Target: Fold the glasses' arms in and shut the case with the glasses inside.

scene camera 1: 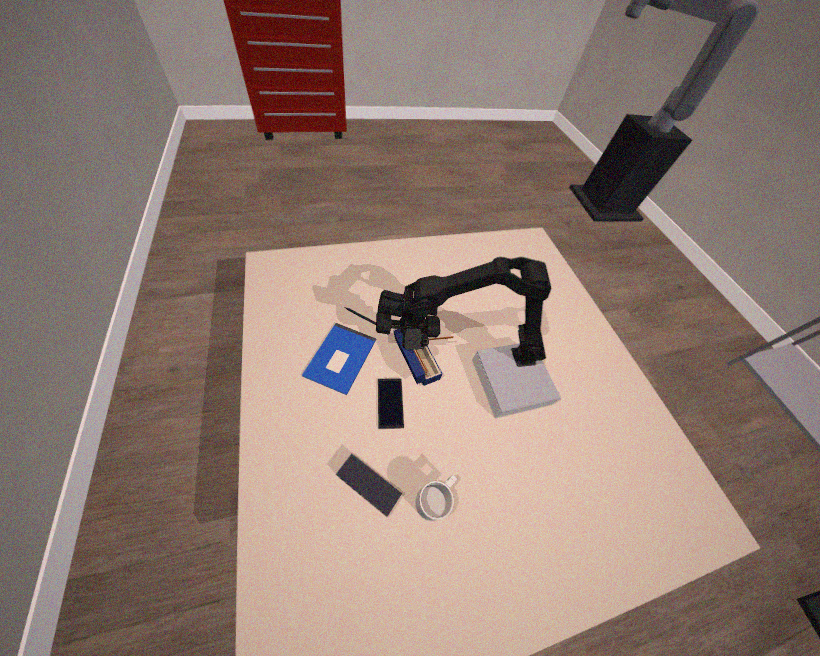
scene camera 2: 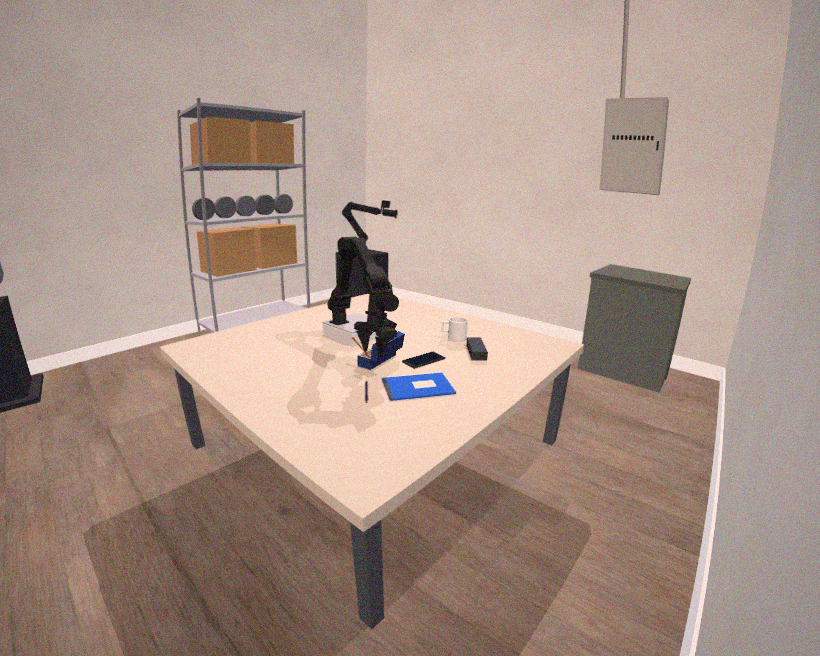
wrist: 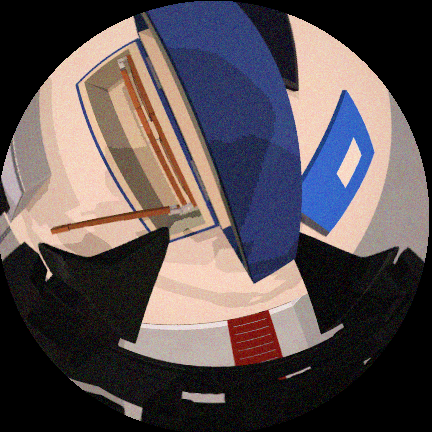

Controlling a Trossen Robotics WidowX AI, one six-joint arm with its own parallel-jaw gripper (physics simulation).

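Where they show: gripper, fingertip midpoint: (scene camera 1: 402,334) (scene camera 2: 372,354) (wrist: 232,235); arm's base, link origin: (scene camera 1: 523,356) (scene camera 2: 339,322).
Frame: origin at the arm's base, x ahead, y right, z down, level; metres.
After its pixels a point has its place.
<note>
The blue case (scene camera 1: 428,370) (scene camera 2: 371,359) {z 0.016, x 0.375, y 0.121 m} (wrist: 216,224) {z 0.017, x 0.366, y 0.120 m} stands open with a beige lining. Its lid (wrist: 230,105) is raised along one long side. The brown glasses (wrist: 145,120) {z 0.022, x 0.326, y 0.035 m} lie in the case; one arm appears folded along the front. The other arm (scene camera 1: 443,337) (scene camera 2: 358,344) (wrist: 110,220) sticks out sideways over the rim. My gripper (scene camera 1: 411,333) {z -0.003, x 0.375, y 0.116 m} (scene camera 2: 375,345) {z -0.003, x 0.375, y 0.116 m} (wrist: 232,235) {z -0.003, x 0.375, y 0.116 m} is open above the hinge-end of that arm's side of the case, hiding part of the case in the first scene view. In the wrist view the lid's lower corner shows between the fingertips, not gripped.
A blue notebook (scene camera 1: 347,372) {z 0.051, x 0.551, y 0.028 m} (scene camera 2: 406,391) {z 0.051, x 0.578, y 0.146 m} (wrist: 320,195) {z 0.051, x 0.517, y 0.123 m}, a black pen (scene camera 1: 360,315) {z 0.051, x 0.496, y 0.237 m} (scene camera 2: 366,391) {z 0.051, x 0.497, y 0.240 m}, a phone (scene camera 1: 390,403) {z 0.051, x 0.433, y -0.084 m} (scene camera 2: 424,359) {z 0.051, x 0.439, y -0.075 m}, a dark box (scene camera 1: 368,484) {z 0.024, x 0.516, y -0.292 m} (scene camera 2: 477,348) {z 0.024, x 0.544, y -0.256 m} and a white mug (scene camera 1: 435,500) {z 0.051, x 0.352, y -0.351 m} (scene camera 2: 457,329) {z 0.003, x 0.388, y -0.321 m} are on the table (scene camera 1: 547,547) {z 0.059, x 0.093, y -0.496 m} (scene camera 2: 328,451) {z 0.059, x 0.673, y 0.497 m}. The arm stands on a grey block (scene camera 1: 516,389) {z 0.001, x 0.061, y -0.104 m}.
</note>
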